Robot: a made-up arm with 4 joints. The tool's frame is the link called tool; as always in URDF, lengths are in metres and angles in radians. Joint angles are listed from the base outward.
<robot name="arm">
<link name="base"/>
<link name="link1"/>
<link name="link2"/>
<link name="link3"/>
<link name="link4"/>
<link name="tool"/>
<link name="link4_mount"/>
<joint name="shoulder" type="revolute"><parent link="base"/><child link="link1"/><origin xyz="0.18 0.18 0.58" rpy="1.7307 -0.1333 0.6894"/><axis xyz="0 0 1"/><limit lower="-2.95" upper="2.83"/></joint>
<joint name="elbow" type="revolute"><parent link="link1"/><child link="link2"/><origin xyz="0.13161 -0.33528 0.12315" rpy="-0.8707 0 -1.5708"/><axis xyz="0 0 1"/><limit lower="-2.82" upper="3.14"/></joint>
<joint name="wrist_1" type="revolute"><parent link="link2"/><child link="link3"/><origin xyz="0.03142 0.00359 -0.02" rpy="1.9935 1.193 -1.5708"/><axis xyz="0 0 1"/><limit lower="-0.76" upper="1.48"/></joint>
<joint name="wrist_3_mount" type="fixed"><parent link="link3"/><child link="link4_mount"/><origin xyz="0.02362 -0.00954 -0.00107"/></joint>
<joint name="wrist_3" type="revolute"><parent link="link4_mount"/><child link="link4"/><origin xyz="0.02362 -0.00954 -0.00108" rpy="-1.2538 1.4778 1.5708"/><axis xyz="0 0 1"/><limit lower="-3.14" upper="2.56"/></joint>
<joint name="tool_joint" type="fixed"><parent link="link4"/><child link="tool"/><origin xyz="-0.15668 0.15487 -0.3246" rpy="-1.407 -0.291 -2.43"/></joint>
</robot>
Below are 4 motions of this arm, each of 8 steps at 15 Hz.
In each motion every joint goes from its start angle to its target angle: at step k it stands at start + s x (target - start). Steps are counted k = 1, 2, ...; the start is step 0. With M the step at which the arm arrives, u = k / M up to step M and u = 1 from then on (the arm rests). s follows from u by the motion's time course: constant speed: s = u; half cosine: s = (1 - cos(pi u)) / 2; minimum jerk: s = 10 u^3 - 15 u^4 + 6 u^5.
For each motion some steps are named. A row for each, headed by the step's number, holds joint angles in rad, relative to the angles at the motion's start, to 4 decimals.
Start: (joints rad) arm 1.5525 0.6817 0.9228 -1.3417
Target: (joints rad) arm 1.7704 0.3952 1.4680 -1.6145
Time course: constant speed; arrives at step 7
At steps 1, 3, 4, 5, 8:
1: 0.0311 -0.0409 0.0779 -0.0390
3: 0.0934 -0.1228 0.2337 -0.1169
4: 0.1245 -0.1637 0.3115 -0.1559
5: 0.1556 -0.2046 0.3894 -0.1949
8: 0.2179 -0.2865 0.5452 -0.2728

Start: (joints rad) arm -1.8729 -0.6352 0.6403 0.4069
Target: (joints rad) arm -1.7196 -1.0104 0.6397 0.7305
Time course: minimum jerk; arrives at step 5
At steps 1, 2, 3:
1: 0.0089 -0.0217 0.0000 0.0187
2: 0.0487 -0.1191 -0.0002 0.1027
3: 0.1046 -0.2561 -0.0004 0.2209

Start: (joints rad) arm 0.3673 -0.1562 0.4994 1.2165
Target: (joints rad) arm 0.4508 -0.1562 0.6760 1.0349
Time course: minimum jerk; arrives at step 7
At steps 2, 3, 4, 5, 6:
2: 0.0121 0.0000 0.0256 -0.0263
3: 0.0307 0.0000 0.0650 -0.0668
4: 0.0528 0.0000 0.1116 -0.1148
5: 0.0714 0.0000 0.1510 -0.1553
6: 0.0816 0.0000 0.1725 -0.1774

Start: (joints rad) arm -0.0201 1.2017 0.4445 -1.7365
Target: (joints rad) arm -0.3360 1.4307 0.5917 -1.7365
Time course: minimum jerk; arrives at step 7
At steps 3, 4, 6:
3: -0.1162 0.0842 0.0542 0.0000
4: -0.1997 0.1448 0.0930 0.0000
6: -0.3086 0.2237 0.1438 0.0000

